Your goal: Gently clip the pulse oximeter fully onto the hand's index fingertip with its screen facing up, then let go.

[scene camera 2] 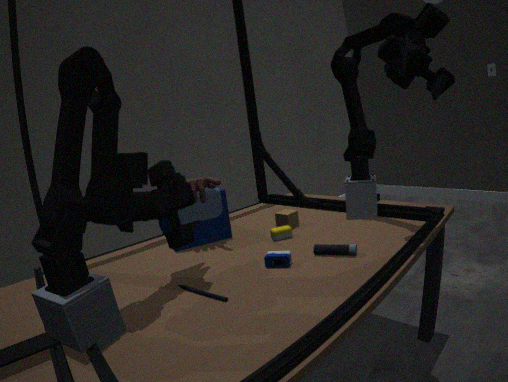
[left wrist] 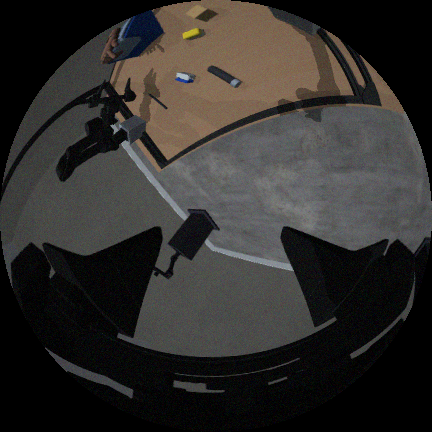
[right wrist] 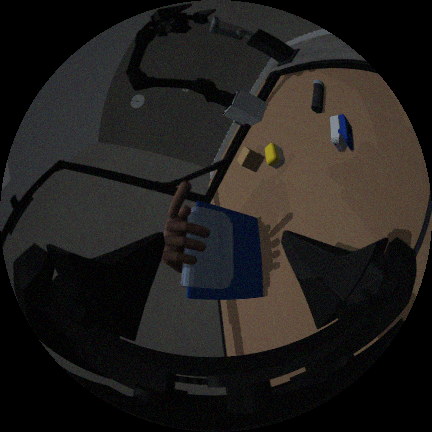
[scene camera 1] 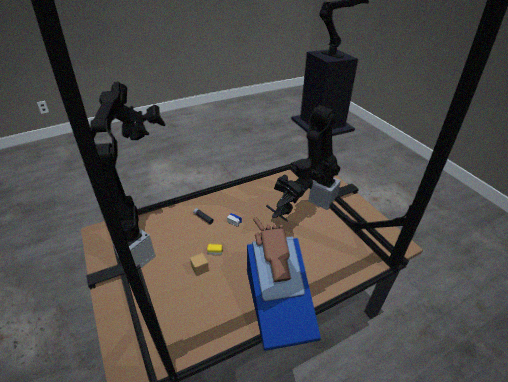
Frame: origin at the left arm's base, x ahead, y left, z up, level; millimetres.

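Where they show: left gripper, between the fingertips: (scene camera 2: pixel 419 88) (left wrist: pixel 223 232) (scene camera 1: pixel 156 129); right gripper, between the fingertips: (scene camera 2: pixel 193 202) (left wrist: pixel 117 77) (right wrist: pixel 224 238) (scene camera 1: pixel 275 212); left arm's base, origin of its link: (scene camera 2: pixel 360 178) (right wrist: pixel 230 101) (scene camera 1: pixel 130 236); right arm's base, origin of its link: (scene camera 2: pixel 69 285) (left wrist: pixel 123 133) (scene camera 1: pixel 326 181).
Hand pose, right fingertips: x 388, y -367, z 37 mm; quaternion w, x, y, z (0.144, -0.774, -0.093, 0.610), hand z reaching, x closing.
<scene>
Each offset is from my right fingertips to the top centre of the thing. "*": to the spot under its first point.
The blue-and-white pulse oximeter @[9 mm back, 190 mm left, 125 mm down] (scene camera 1: pixel 234 219) (scene camera 2: pixel 278 259) (left wrist: pixel 184 77) (right wrist: pixel 341 132) lies on the table; a blue face with a dark patch faces scene camera 2. Whether this patch is its screen I cannot tell. The brown hand @[* 151 mm back, 103 mm right, 21 mm up] (scene camera 1: pixel 276 245) (scene camera 2: pixel 204 186) (left wrist: pixel 110 47) (right wrist: pixel 174 235) rests raised on a padded blue support, one finger extended and others curled. My left gripper (scene camera 1: pixel 159 117) (scene camera 2: pixel 442 82) (left wrist: pixel 223 232) is open and empty, high above the table and far from the oximeter. My right gripper (scene camera 1: pixel 281 211) (right wrist: pixel 224 238) is open and empty, near the finger side of the hand.
A dark flashlight @[68 mm back, 312 mm left, 129 mm down] (scene camera 1: pixel 203 216) (scene camera 2: pixel 334 250) (right wrist: pixel 317 96) lies beside the oximeter. A yellow block @[182 mm back, 148 mm left, 124 mm down] (scene camera 1: pixel 215 248) (scene camera 2: pixel 281 232) and a wooden cube @[278 mm back, 139 mm left, 106 mm down] (scene camera 1: pixel 199 263) (scene camera 2: pixel 287 219) are nearby. A dark pen @[143 mm ahead, 70 mm left, 147 mm down] (scene camera 2: pixel 205 293) (left wrist: pixel 158 101) lies near the right arm. The blue support @[* 291 mm back, 254 mm right, 110 mm down] (scene camera 1: pixel 290 322) overhangs the table edge.
</scene>
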